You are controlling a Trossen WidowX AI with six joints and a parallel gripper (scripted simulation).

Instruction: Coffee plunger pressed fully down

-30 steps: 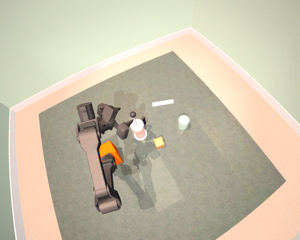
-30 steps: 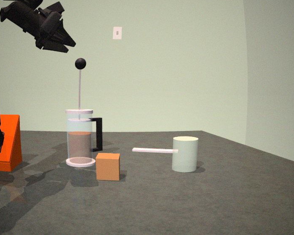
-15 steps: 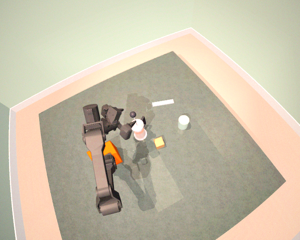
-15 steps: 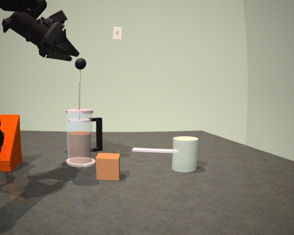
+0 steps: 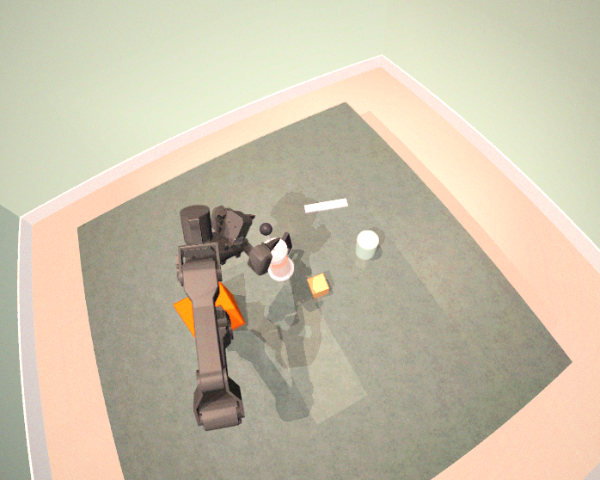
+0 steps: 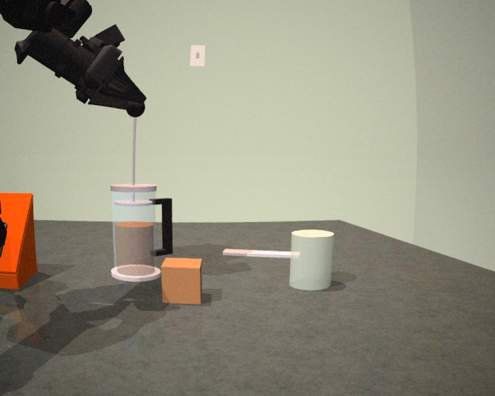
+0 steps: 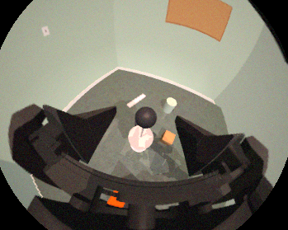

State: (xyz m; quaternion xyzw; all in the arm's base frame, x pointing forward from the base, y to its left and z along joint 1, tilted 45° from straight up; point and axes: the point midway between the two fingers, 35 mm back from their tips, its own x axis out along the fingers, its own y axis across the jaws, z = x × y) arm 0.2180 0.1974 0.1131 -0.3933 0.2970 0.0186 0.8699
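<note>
Now: gripper tip 14 cm above the glass coffee press, 1 cm to the right of it and 1 cm short of it. Also, from my gripper tip: orange cube (25 cm below, 12 cm to the right, 7 cm ahead).
</note>
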